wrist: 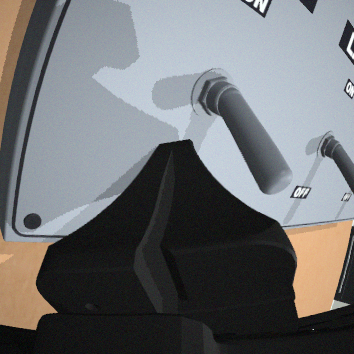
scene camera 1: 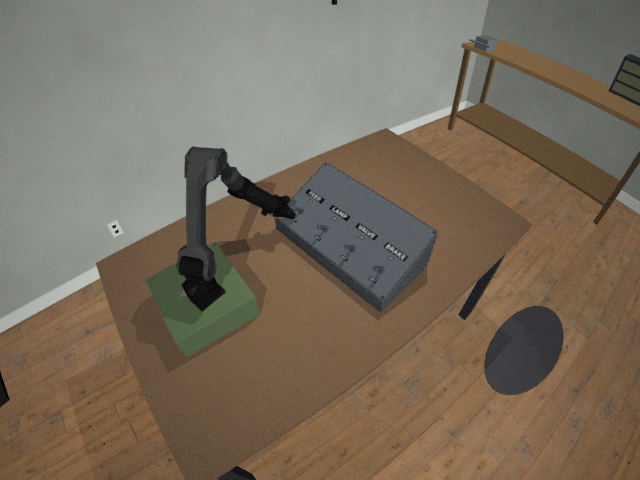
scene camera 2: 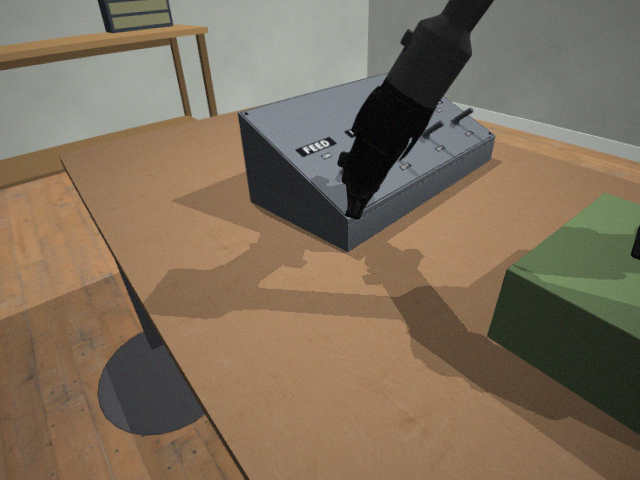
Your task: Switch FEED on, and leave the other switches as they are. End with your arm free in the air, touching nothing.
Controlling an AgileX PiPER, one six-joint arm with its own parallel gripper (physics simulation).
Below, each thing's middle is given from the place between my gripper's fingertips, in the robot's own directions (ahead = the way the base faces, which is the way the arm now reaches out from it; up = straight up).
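Scene:
The grey sloped switch box (scene camera 2: 291, 147) is there, and my gripper is 80 mm short of it and 190 mm to the left of it.

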